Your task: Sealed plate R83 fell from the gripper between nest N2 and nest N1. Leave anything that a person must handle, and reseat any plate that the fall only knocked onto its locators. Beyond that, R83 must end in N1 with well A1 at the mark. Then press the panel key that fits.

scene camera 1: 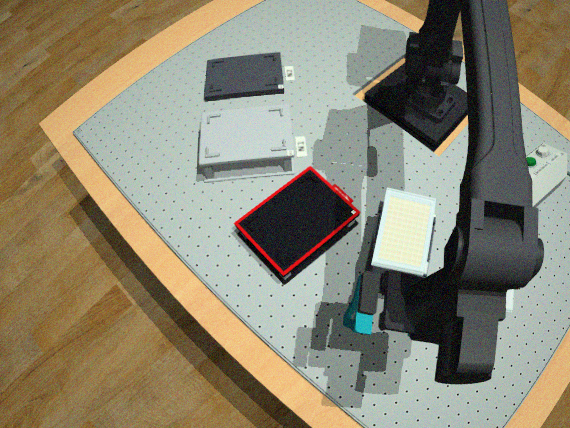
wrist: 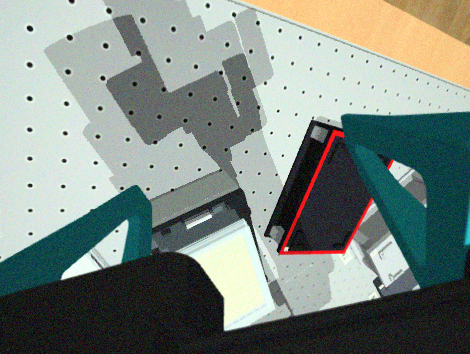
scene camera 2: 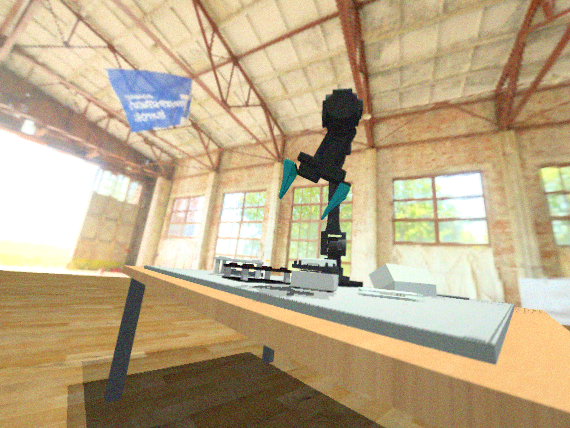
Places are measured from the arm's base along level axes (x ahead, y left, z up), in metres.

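Pixels of known places: gripper, fingertip midpoint: (scene camera 1: 378, 326) (wrist: 237, 164) (scene camera 2: 300, 208); arm's base, origin of the base link: (scene camera 1: 423, 99).
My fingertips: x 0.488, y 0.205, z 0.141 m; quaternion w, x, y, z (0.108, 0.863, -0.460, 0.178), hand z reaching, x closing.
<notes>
For each thing: its top centre in the pictures, then the offset to it from my fingertips.
- pale-yellow-welled plate, middle of its top: (wrist: 229, 295) (scene camera 1: 407, 227) (scene camera 2: 319, 257) 0.081 m down, 0.179 m back, 0.066 m right
- Nest N1, middle of its top: (scene camera 1: 244, 129) (wrist: 420, 239) (scene camera 2: 241, 258) 0.097 m down, 0.167 m back, 0.396 m right
- Nest N2, middle of its top: (scene camera 1: 243, 70) (wrist: 416, 274) (scene camera 2: 244, 269) 0.140 m down, 0.307 m back, 0.542 m right
- panel, middle of its top: (scene camera 1: 534, 170) (scene camera 2: 402, 266) 0.079 m down, 0.443 m back, 0.074 m left
- green key, middle of its top: (scene camera 1: 532, 159) 0.088 m down, 0.473 m back, 0.060 m left
- black tray with a red rim, middle of its top: (wrist: 343, 203) (scene camera 1: 297, 216) (scene camera 2: 258, 264) 0.117 m down, 0.102 m back, 0.222 m right
- white flat item, middle of its top: (scene camera 1: 484, 284) (scene camera 2: 388, 290) 0.148 m down, 0.217 m back, 0.101 m left
The pale-yellow-welled plate (scene camera 1: 406, 232) (wrist: 235, 280) lies on a dark holder and sits off-line with it; its code and well A1 are too small to read. Nest N1 (scene camera 1: 245, 135) (wrist: 387, 260) is light grey, raised, with corner locators and no plate on it. Nest N2 (scene camera 1: 245, 77), dark and low, stands behind it, also without a plate. The panel (scene camera 1: 549, 172) (scene camera 2: 402, 281) shows a green key (scene camera 1: 531, 161) and a whitish one; the arm hides part of it. My gripper (scene camera 2: 302, 208) (wrist: 237, 164) is open and empty, high above the table; one finger is hidden in scene camera 1.
A black tray with a red rim (scene camera 1: 297, 220) (wrist: 327, 205) lies askew between N1 and the welled plate, on a dark base. The arm's base (scene camera 1: 420, 107) stands behind the plate. A white flat item (scene camera 1: 509, 301) is mostly hidden by the arm.
</notes>
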